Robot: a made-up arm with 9 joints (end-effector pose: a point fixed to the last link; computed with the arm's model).
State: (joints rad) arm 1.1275 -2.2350 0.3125 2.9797 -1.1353 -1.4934 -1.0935 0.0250 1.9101
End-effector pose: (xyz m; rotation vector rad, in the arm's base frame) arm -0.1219 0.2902 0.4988 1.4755 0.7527 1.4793
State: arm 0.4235 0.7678 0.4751 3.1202 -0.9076 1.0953 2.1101 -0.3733 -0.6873
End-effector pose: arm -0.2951 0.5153 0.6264 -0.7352 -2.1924 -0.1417
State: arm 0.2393 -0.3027 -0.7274 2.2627 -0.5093 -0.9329 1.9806 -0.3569 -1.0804
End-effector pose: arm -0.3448 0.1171 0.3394 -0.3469 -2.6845 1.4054
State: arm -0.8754 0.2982 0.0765 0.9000 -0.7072 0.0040 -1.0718 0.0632 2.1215
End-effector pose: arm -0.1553 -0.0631 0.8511 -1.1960 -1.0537 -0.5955
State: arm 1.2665 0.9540 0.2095 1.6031 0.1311 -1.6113 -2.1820 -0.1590 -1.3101
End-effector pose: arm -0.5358 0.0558 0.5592 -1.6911 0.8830 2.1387
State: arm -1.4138 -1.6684 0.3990 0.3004 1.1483 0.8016 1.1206 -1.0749 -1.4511
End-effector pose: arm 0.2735 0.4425 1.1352 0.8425 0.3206 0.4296
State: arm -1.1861 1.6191 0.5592 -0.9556 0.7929 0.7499 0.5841 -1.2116 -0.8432
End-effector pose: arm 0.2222 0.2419 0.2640 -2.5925 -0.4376 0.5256
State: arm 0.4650 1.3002 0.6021 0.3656 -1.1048 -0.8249 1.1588 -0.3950 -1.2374
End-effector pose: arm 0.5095 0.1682 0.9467 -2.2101 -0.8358 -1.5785
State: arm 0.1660 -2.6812 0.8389 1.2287 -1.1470 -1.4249 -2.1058 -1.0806 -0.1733
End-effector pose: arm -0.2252 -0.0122 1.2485 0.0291 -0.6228 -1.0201
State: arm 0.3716 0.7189 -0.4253 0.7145 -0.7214 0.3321 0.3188 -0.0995 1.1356
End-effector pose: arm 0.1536 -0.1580 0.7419 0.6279 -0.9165 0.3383
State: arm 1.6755 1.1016 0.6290 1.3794 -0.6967 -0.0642 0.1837 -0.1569 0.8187
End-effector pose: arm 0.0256 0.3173 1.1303 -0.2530 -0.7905 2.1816
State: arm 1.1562 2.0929 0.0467 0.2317 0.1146 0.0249 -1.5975 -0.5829 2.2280
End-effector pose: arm 0.1691 0.3785 1.0992 -2.7872 -0.0429 1.2518
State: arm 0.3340 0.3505 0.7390 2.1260 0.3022 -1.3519 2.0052 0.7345 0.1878
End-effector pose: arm 0.1572 0.0664 1.0200 -0.1804 -0.0764 -0.2150
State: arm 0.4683 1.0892 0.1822 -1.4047 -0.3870 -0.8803 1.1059 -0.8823 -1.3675
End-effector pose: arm 0.1151 -0.0251 0.2351 -2.5079 0.3716 0.4103
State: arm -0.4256 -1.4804 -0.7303 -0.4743 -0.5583 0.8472 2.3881 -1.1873 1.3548
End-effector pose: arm 0.0163 -0.0096 1.0248 -0.7128 -1.7514 1.0956
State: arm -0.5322 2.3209 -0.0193 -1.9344 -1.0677 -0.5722 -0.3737 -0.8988 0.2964
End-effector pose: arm 0.0586 0.2905 0.2792 2.5660 0.7154 -0.2230
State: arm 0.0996 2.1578 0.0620 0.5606 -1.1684 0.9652 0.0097 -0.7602 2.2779
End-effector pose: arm -0.0794 0.2835 0.4895 0.3966 -0.3017 -1.2309
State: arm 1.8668 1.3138 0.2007 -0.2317 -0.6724 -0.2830 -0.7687 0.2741 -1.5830
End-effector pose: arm -0.1738 0.1576 1.1699 1.1417 -0.9254 0.3575
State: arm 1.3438 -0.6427 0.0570 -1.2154 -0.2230 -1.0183 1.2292 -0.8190 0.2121
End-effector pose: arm 0.0989 0.0277 1.2943 -0.2858 -0.5360 0.1499
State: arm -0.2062 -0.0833 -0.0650 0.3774 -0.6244 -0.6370 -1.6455 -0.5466 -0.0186
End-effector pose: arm -0.1031 0.6643 1.0532 -0.9773 -0.3335 1.2277
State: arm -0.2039 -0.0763 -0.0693 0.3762 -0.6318 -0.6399 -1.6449 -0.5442 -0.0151
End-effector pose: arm -0.1038 0.6597 1.0587 -0.9676 -0.3415 1.2293
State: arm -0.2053 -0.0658 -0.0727 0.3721 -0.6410 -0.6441 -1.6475 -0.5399 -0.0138
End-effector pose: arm -0.1045 0.6527 1.0678 -0.9512 -0.3553 1.2251
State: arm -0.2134 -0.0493 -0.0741 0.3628 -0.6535 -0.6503 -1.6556 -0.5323 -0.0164
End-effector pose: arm -0.1053 0.6414 1.0828 -0.9231 -0.3794 1.2100
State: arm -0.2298 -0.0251 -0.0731 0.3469 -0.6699 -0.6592 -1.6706 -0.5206 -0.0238
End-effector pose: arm -0.1063 0.6243 1.1047 -0.8804 -0.4155 1.1811
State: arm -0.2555 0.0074 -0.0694 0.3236 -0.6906 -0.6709 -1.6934 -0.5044 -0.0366
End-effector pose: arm -0.1077 0.5999 1.1330 -0.8215 -0.4636 1.1361
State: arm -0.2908 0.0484 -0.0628 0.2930 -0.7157 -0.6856 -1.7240 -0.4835 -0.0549
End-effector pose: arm -0.1098 0.5667 1.1664 -0.7456 -0.5227 1.0743
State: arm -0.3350 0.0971 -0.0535 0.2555 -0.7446 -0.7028 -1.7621 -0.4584 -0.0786
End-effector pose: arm -0.1127 0.5244 1.2019 -0.6539 -0.5889 0.9956
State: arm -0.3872 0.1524 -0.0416 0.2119 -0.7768 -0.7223 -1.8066 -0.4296 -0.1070
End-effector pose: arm -0.1165 0.4730 1.2364 -0.5481 -0.6585 0.9013
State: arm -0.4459 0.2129 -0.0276 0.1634 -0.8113 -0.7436 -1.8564 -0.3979 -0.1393
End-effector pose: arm -0.1214 0.4142 1.2665 -0.4311 -0.7271 0.7936
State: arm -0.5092 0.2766 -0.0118 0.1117 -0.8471 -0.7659 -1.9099 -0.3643 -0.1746
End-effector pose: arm -0.1270 0.3505 1.2896 -0.3071 -0.7906 0.6756
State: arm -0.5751 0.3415 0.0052 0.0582 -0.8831 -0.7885 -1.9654 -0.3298 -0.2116
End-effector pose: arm -0.1331 0.2852 1.3042 -0.1804 -0.8456 0.5512
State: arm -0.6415 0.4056 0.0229 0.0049 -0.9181 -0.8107 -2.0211 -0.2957 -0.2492
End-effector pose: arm -0.1391 0.2218 1.3104 -0.0558 -0.8900 0.4249
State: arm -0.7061 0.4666 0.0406 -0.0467 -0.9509 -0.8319 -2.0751 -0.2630 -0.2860
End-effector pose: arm -0.1445 0.1633 1.3093 0.0622 -0.9227 0.3019
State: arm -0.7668 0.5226 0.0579 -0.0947 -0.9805 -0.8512 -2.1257 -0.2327 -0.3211
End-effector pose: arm -0.1490 0.1118 1.3029 0.1699 -0.9442 0.1865
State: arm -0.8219 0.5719 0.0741 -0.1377 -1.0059 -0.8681 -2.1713 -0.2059 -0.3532
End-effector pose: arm -0.1522 0.0684 1.2937 0.2642 -0.9559 0.0833
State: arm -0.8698 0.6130 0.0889 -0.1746 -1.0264 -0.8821 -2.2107 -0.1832 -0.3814
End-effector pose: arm -0.1540 0.0337 1.2837 0.3428 -0.9599 -0.0048
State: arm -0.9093 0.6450 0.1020 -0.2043 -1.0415 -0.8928 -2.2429 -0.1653 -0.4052
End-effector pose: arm -0.1546 0.0075 1.2748 0.4047 -0.9588 -0.0753
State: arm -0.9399 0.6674 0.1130 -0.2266 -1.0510 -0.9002 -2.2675 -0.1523 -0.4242
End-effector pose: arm -0.1541 -0.0109 1.2680 0.4499 -0.9548 -0.1271
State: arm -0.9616 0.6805 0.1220 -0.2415 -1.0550 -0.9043 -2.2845 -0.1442 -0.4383
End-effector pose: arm -0.1527 -0.0222 1.2640 0.4791 -0.9498 -0.1609
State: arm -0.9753 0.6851 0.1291 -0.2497 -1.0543 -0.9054 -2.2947 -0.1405 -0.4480
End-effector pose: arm -0.1508 -0.0273 1.2629 0.4940 -0.9448 -0.1788
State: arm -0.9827 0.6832 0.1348 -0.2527 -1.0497 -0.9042 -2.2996 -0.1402 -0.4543
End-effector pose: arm -0.1484 -0.0277 1.2641 0.4980 -0.9402 -0.1841
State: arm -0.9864 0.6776 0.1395 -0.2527 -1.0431 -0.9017 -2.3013 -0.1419 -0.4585
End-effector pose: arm -0.1459 -0.0255 1.2666 0.4957 -0.9358 -0.1824
